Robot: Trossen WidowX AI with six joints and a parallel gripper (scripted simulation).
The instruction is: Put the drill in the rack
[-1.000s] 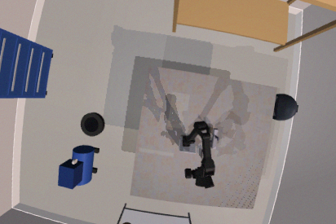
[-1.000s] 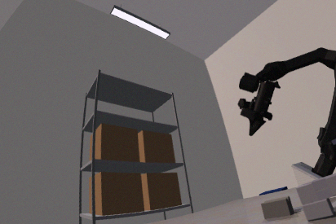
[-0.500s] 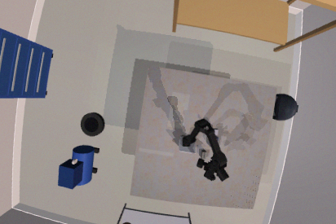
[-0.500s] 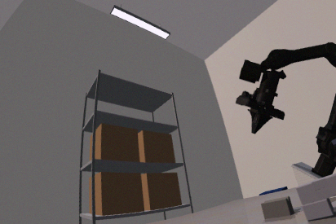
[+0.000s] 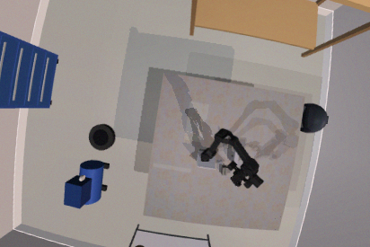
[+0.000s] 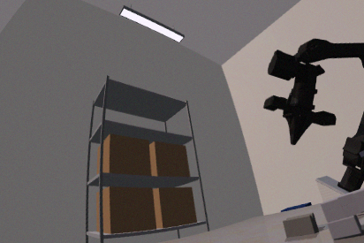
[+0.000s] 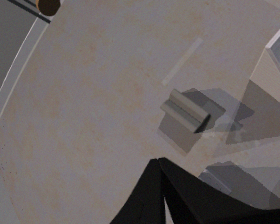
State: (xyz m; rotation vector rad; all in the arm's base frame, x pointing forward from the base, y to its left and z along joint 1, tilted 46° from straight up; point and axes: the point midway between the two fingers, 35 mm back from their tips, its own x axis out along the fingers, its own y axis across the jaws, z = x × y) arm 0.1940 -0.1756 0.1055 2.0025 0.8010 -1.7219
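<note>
Right now the blue-grey key is 150 mm to the left of my gripper tip, 110 mm below it and 50 mm ahead of it. The rest, counted from my gripper tip: dark grey block (170 mm below, 120 mm to the left, 50 mm ahead); drill (160 mm below, 100 mm to the left, 50 mm ahead); rack (190 mm below, 50 mm to the right, 30 mm behind).
</note>
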